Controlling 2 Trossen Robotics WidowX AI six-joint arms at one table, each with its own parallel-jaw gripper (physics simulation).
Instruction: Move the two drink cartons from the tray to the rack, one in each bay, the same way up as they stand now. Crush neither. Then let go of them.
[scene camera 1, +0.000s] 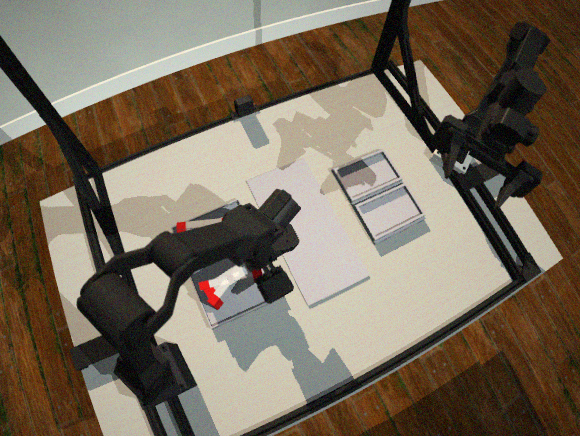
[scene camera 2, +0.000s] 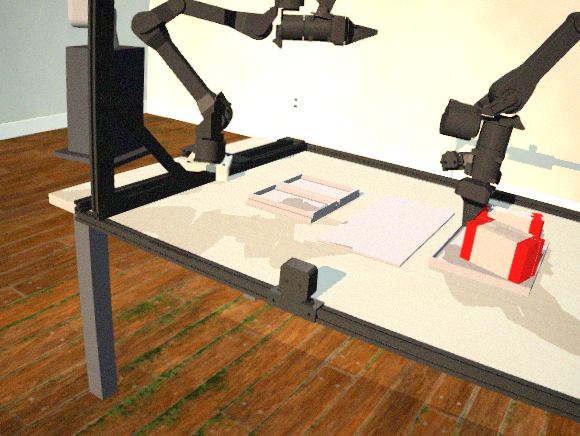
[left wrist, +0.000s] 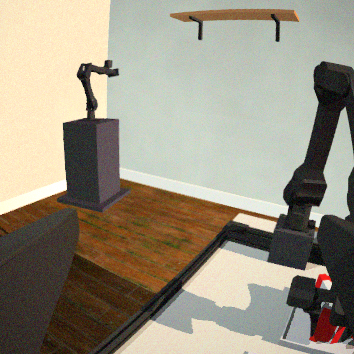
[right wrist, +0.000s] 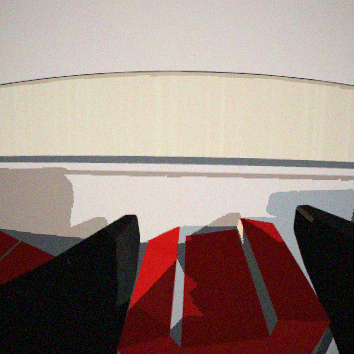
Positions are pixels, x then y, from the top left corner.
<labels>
right gripper: scene camera 1; scene camera 2 467, 221; left wrist; right wrist 218, 222
same spot on right gripper: (scene camera 1: 274, 270) = (left wrist: 319, 297)
</labels>
